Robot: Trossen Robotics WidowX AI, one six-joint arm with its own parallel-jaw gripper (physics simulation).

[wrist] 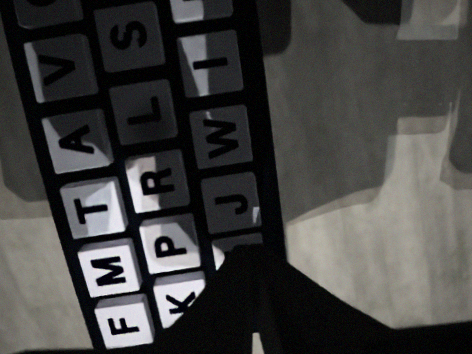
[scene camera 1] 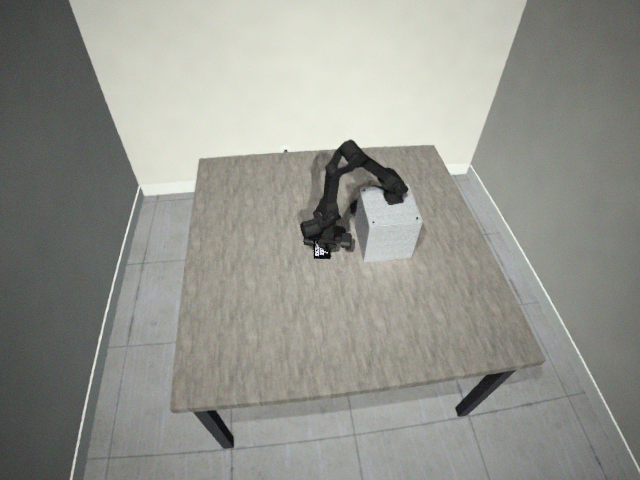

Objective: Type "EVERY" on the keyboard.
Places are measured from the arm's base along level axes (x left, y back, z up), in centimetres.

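Where they show: gripper, between the fingertips: (wrist: 248, 257) (scene camera 1: 327, 251); arm's base, origin of its link: (scene camera 1: 393, 198).
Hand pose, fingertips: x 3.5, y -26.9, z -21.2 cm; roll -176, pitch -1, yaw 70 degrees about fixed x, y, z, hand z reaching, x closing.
Things, the pixels of their top centre, and the offset from my fingertips. Level surfaces: height alone.
- black keyboard, centre of its top: (wrist: 124, 16) (scene camera 1: 321, 237) dx -7.7, dy -0.4, dz +0.5 cm
- V key, centre of its top: (wrist: 57, 68) dx -7.2, dy -2.6, dz +0.5 cm
- R key, centre of its top: (wrist: 156, 183) dx -3.4, dy -1.5, dz +0.5 cm
- E key, centre of its top: (wrist: 240, 259) dx -0.1, dy -0.3, dz +0.0 cm
- J key, centre of its top: (wrist: 231, 205) dx -2.0, dy +0.2, dz +0.5 cm
- wooden table, height of its surface: dz -1.1 cm
- M key, centre of its top: (wrist: 108, 271) dx -1.5, dy -4.0, dz +0.5 cm
- P key, centre of its top: (wrist: 170, 247) dx -1.5, dy -1.9, dz +0.5 cm
- K key, centre of its top: (wrist: 182, 304) dx +0.4, dy -2.4, dz +0.5 cm
The black keyboard (scene camera 1: 322, 255) (wrist: 273, 215) lies on the table, partly hidden by the arm in the scene view. In the wrist view, the V key (wrist: 61, 68) is at upper left and the R key (wrist: 158, 180) near the middle. My gripper (scene camera 1: 329, 246) (wrist: 248, 257) is shut and empty, pointing down at the E key (wrist: 239, 242) beside the J key (wrist: 231, 202). The fingers hide most of the E key and its letter; whether they touch it cannot be told. The Y key does not show in the wrist view.
A pale grey box (scene camera 1: 388, 240) stands on the wooden table (scene camera 1: 330, 330) to the right of the keyboard, with the arm's base on top. The M key (wrist: 109, 268), P key (wrist: 170, 243) and K key (wrist: 177, 299) lie left of the fingers.
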